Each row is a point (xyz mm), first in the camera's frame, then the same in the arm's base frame.
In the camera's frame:
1: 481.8 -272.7 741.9
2: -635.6 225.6 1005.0
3: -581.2 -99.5 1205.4
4: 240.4 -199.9 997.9
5: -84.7 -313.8 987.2
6: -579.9 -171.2 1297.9
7: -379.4 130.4 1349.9
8: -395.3 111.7 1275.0
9: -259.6 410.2 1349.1
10: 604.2 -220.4 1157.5
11: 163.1 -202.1 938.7
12: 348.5 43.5 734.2
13: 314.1 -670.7 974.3
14: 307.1 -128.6 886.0
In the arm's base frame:
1: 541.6 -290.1 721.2
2: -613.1 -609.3 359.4
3: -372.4 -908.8 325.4
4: 287.0 -543.6 725.4
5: 150.9 -677.8 438.6
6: -333.9 -1018.9 335.1
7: -423.7 -871.5 657.7
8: -409.6 -820.8 599.0
9: -544.3 -712.0 887.2
10: 523.5 -584.7 1042.6
11: 245.3 -516.4 641.7
12: 224.7 -180.6 794.4
13: 679.8 -712.5 513.7
14: 297.7 -397.9 751.9

